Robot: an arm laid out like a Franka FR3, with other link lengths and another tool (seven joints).
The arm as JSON. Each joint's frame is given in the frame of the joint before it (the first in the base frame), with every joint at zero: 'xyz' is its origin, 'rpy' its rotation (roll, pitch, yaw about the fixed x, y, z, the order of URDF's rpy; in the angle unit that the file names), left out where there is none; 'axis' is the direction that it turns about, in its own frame. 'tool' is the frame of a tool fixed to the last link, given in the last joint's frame.
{
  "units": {
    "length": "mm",
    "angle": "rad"
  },
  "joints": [
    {
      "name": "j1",
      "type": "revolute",
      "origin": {
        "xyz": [
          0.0,
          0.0,
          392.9
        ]
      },
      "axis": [
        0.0,
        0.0,
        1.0
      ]
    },
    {
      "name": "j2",
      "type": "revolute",
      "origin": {
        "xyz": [
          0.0,
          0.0,
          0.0
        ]
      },
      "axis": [
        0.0,
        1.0,
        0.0
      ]
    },
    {
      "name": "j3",
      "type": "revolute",
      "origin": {
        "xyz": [
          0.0,
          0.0,
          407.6
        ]
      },
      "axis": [
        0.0,
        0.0,
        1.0
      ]
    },
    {
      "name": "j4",
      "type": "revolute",
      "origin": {
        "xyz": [
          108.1,
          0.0,
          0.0
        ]
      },
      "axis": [
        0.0,
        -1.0,
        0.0
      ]
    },
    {
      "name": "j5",
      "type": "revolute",
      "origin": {
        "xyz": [
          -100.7,
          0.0,
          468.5
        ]
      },
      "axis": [
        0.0,
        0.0,
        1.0
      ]
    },
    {
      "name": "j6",
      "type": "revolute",
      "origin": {
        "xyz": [
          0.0,
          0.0,
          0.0
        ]
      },
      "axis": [
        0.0,
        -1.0,
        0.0
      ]
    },
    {
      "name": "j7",
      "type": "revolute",
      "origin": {
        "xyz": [
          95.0,
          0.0,
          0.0
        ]
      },
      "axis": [
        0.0,
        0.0,
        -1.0
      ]
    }
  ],
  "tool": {
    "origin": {
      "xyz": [
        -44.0,
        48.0,
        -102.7
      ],
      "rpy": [
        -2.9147,
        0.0,
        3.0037
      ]
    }
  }
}
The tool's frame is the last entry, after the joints.
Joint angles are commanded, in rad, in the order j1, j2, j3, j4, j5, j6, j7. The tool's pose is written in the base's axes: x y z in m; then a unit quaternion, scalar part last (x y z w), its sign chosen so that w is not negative. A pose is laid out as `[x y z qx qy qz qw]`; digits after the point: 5 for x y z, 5 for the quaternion.
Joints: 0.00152 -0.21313 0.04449 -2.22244 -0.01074 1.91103 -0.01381
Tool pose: [0.52350 0.07208 0.59824 -0.03197 -0.99005 0.12668 0.05219]
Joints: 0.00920 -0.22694 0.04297 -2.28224 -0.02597 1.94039 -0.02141
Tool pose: [0.50940 0.07288 0.57591 -0.02103 -0.98899 0.13422 0.05871]
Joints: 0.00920 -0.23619 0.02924 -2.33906 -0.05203 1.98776 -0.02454
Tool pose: [0.49907 0.06293 0.55347 -0.01965 -0.98774 0.14356 0.05802]
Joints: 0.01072 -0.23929 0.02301 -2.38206 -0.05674 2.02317 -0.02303
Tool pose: [0.49106 0.05995 0.53525 -0.02037 -0.98745 0.14450 0.06031]
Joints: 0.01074 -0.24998 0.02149 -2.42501 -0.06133 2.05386 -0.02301
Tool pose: [0.48062 0.05861 0.52077 -0.01910 -0.98723 0.14594 0.06087]
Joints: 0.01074 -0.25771 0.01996 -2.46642 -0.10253 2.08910 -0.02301
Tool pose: [0.47018 0.05484 0.50475 -0.00798 -0.98504 0.16221 0.05761]
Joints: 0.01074 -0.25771 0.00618 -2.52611 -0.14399 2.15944 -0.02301
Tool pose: [0.45818 0.04601 0.47852 -0.00008 -0.98340 0.17424 0.05073]
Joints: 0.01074 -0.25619 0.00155 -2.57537 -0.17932 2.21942 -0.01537
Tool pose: [0.44724 0.04288 0.45680 0.00773 -0.98184 0.18429 0.04434]
